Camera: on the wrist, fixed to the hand. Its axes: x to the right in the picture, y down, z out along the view.
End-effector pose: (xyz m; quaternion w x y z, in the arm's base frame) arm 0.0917 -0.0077 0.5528 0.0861 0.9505 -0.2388 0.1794
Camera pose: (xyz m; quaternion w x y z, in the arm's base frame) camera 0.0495 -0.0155 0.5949 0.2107 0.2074 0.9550 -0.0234
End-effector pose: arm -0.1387 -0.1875 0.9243 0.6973 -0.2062 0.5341 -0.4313
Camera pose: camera -0.1736 -0.1498 0.8931 0.4844 0.5091 0.1565 0.6940
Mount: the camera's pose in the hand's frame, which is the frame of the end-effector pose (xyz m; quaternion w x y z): -0.0153 0.0305 -0.0495 0.0170 0.0167 -0.0731 0.9970
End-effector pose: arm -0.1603 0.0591 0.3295 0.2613 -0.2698 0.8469 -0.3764
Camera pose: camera -0.1892 0.1111 0.3381 0.4461 0.8167 0.2580 0.2597
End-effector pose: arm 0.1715 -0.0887 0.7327 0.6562 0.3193 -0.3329 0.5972
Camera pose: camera 0.1429 -0.0545 0.6924 0.6139 0.2719 0.3620 -0.6466
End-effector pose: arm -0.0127 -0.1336 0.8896 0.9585 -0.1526 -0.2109 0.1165
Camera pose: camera -0.0093 -0.1218 0.8307 0.1127 0.1883 -0.0804 -0.9723
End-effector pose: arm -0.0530 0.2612 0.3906 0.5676 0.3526 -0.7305 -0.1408
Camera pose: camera -0.0162 0.3029 0.4136 0.0907 -0.7232 -0.4078 0.5500
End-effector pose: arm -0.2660 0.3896 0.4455 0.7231 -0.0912 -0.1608 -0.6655
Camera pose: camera -0.2312 0.3897 0.3965 0.6656 -0.1985 0.0242 0.7190
